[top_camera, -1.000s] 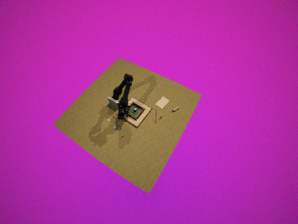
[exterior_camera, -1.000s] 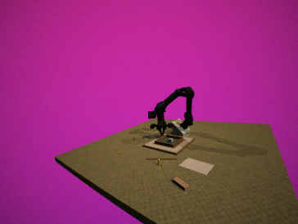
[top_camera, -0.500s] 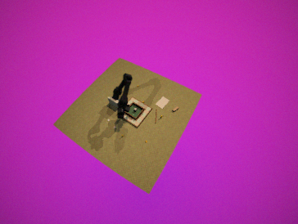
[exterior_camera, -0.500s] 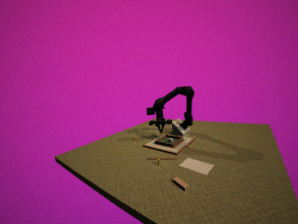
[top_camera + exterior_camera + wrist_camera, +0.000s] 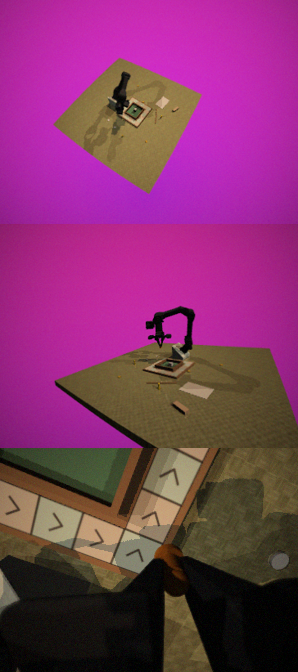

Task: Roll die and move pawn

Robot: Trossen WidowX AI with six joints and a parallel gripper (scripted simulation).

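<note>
Right now my gripper tip is 130 mm to the right of the white die, 110 mm above it and 60 mm short of it. From my gripper tip the other things lie so: green dice tray (130 mm below, 110 mm to the left, 60 mm ahead); then orange pawn (10 mm above); then thin stick (290 mm ahead, 210 mm to the left, 130 mm below).
</note>
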